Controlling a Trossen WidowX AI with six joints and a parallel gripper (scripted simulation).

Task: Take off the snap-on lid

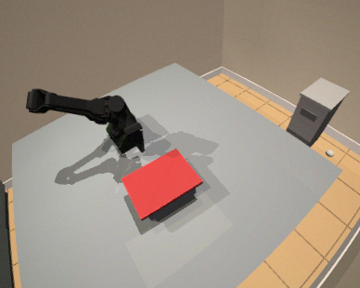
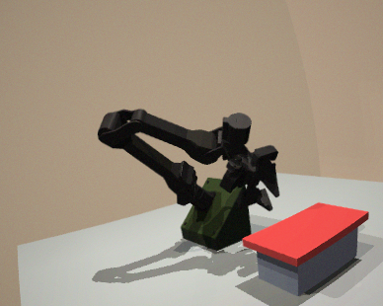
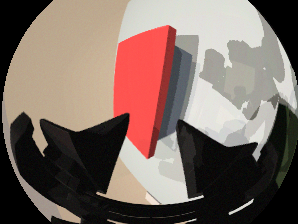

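Now: the red lid 120 mm ahead of my gripper tip, 20 mm to the right of it and 40 mm below it. From my gripper tip the other things lie so: storage box 120 mm ahead, 20 mm to the right, 90 mm below.
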